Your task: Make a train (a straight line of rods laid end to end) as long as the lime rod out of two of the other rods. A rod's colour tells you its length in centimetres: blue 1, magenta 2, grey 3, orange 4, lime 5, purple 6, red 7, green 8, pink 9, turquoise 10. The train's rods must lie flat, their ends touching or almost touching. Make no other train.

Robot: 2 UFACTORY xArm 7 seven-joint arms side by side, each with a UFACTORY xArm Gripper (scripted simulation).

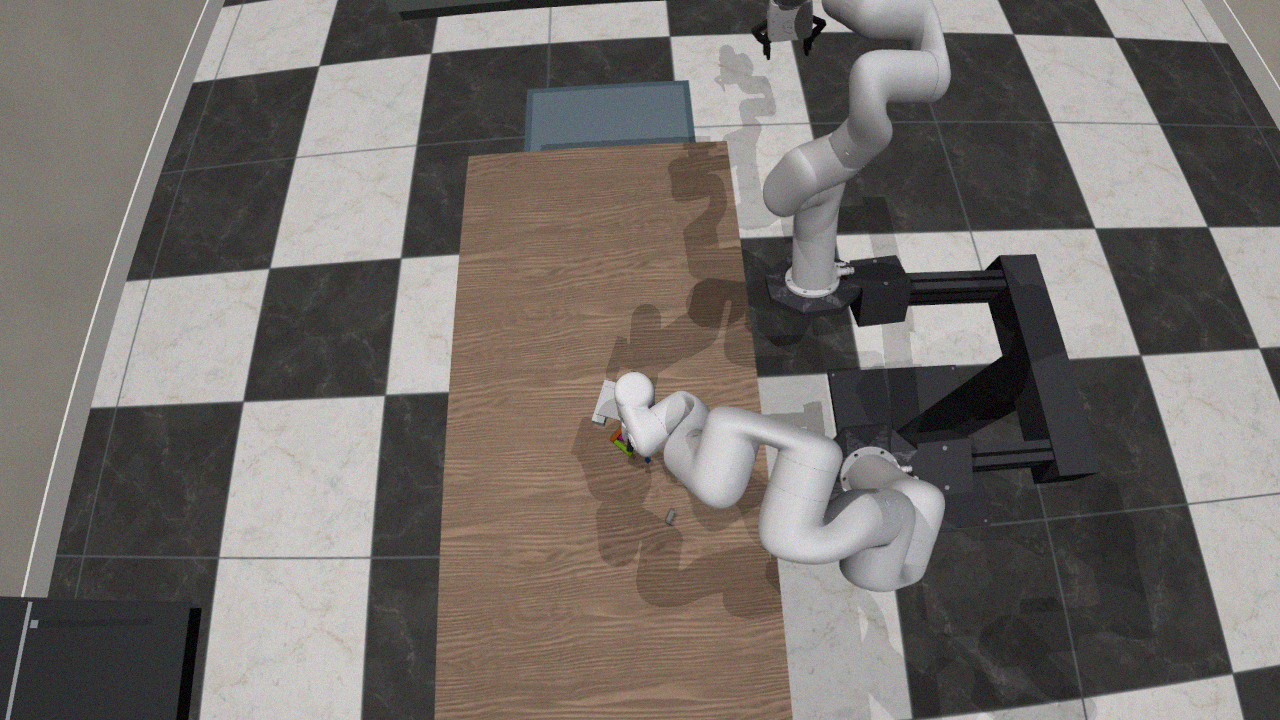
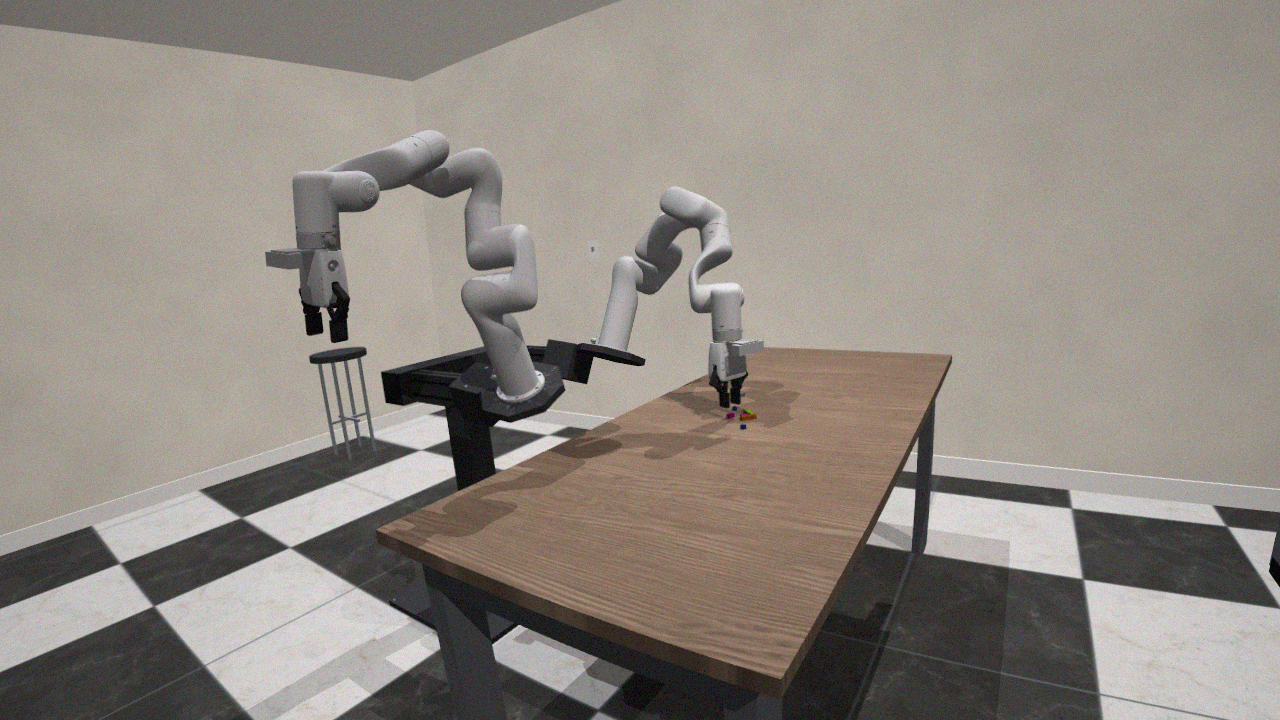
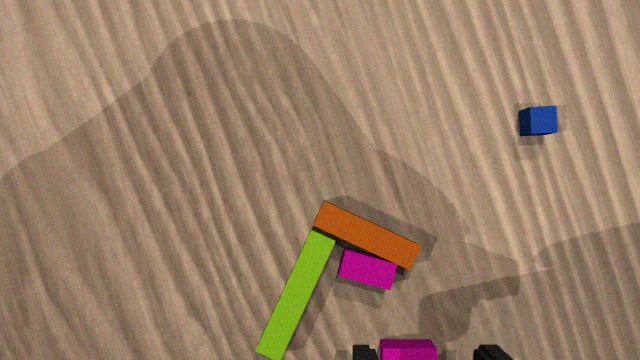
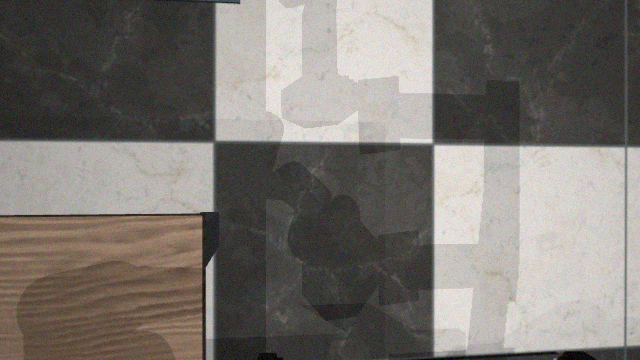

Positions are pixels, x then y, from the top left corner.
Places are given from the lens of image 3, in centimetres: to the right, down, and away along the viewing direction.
blue rod (image 3: pixel 533 121): 8, -2, 17
orange rod (image 3: pixel 330 218): 0, 1, 17
magenta rod (image 3: pixel 360 266): 2, 3, 17
